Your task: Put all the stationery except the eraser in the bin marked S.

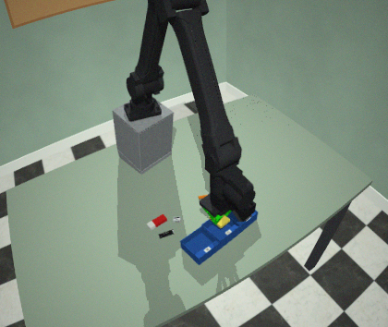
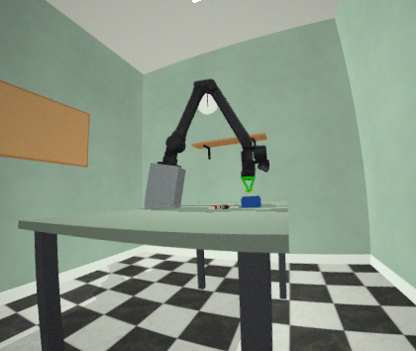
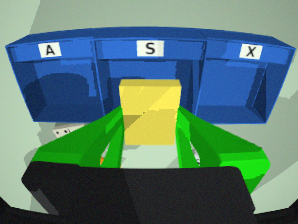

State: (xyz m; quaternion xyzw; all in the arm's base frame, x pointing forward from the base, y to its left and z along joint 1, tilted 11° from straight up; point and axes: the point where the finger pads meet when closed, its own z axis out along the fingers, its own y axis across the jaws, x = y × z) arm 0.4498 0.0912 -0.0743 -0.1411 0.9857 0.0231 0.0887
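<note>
My gripper is now 5 cm above the blue bin row and 1 cm short of it. Round my hand: orange pen-like item: 15 cm behind, 7 cm below, 2 cm to the left; yellow pad: right at my hand; white domino: 11 cm behind, 8 cm to the left, 7 cm below.
</note>
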